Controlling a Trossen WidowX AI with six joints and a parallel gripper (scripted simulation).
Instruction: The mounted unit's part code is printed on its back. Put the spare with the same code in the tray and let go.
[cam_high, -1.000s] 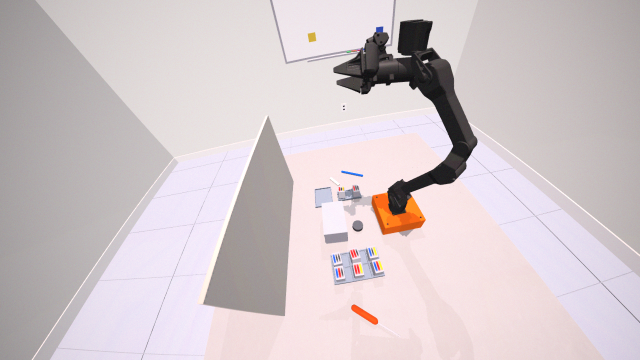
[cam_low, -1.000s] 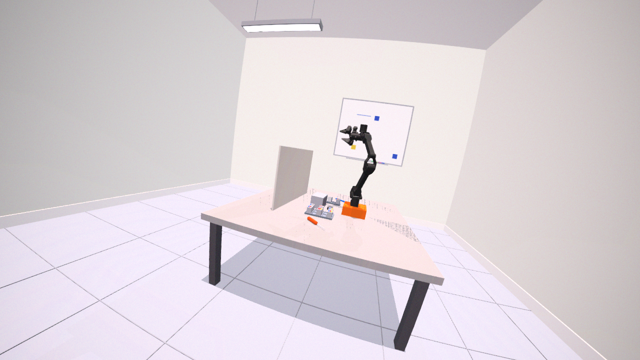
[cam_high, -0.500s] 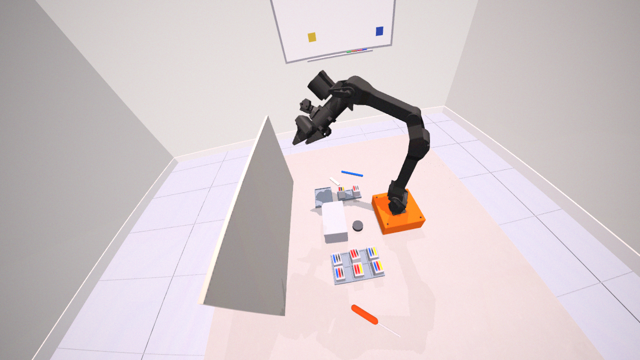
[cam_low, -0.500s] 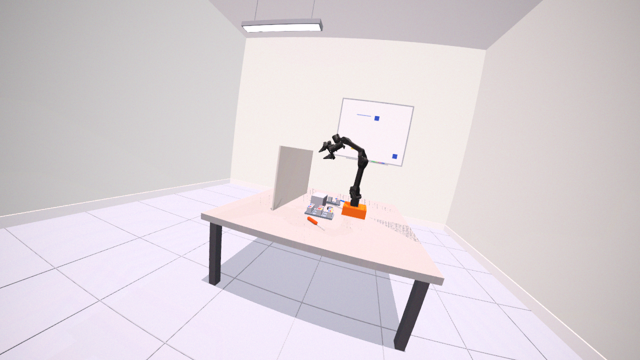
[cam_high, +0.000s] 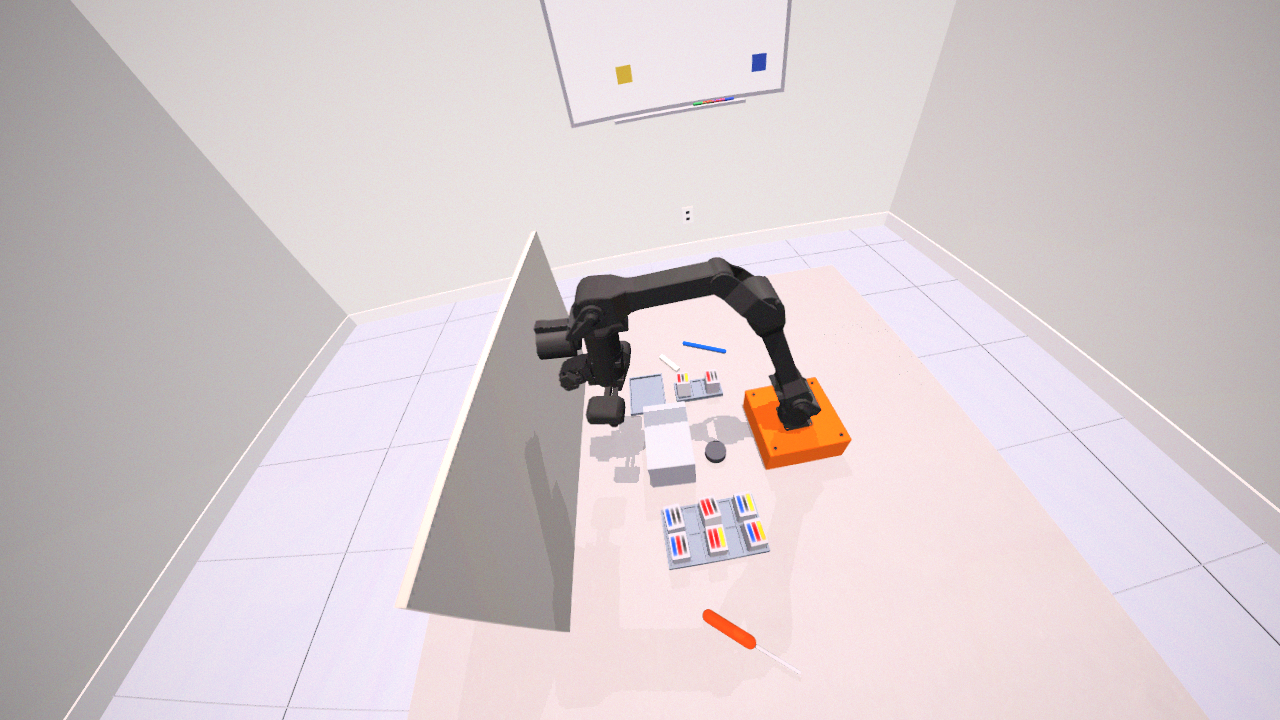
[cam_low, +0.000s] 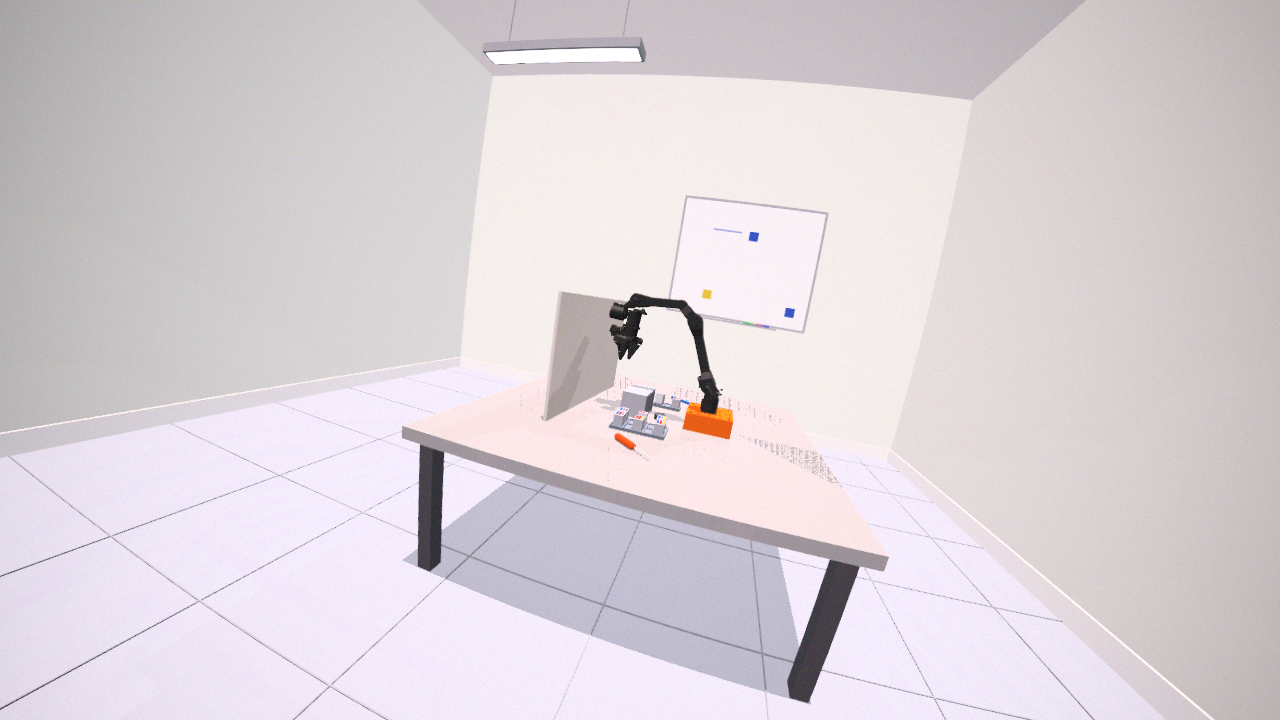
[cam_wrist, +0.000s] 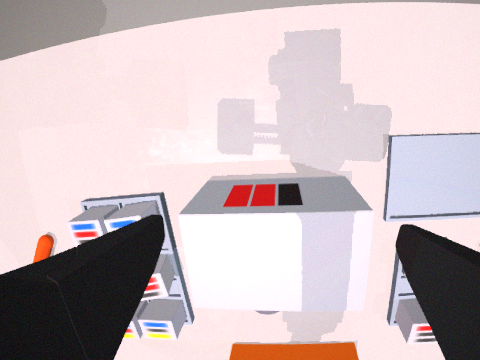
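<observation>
My gripper tip is 150 mm past the grey spare block, 170 mm to the right of it and 160 mm above it. Round my gripper tip: grey panel (140 mm ahead, 20 mm above); grey tray (60 mm behind, 180 mm to the right, 210 mm below); white mounted unit (90 mm behind, 20 mm to the left, 160 mm below).
</observation>
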